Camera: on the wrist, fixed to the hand. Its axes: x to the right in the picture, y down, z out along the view.
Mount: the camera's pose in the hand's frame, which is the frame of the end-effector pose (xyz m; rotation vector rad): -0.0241 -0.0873 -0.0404 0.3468 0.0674 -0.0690
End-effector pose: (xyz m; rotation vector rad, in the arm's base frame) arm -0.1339 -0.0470 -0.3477 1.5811 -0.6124 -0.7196
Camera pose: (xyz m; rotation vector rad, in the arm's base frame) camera -0.1211 0.0087 -0.4287 1.9464 -0.6609 -0.6312
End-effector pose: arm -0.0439 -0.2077 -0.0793 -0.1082 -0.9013 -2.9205
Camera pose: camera -0.0304 -0.1572 -0.1636 0.0448 -1.4049 -2.7554
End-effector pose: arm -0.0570 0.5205 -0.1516 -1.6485 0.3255 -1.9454
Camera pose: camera -0.1165 0.5980 -0.1344 -1.3873 -0.0449 -1.9793
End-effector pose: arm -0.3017 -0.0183 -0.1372 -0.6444 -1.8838 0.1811
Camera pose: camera -0.2893 -0.1111 -0.1044 -0.3441 -1.7514 0.4253
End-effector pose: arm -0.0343 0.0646 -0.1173 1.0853 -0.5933 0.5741
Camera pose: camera 0.0150 0.0676 -0.2033 1.4010 -0.4034 0.6660
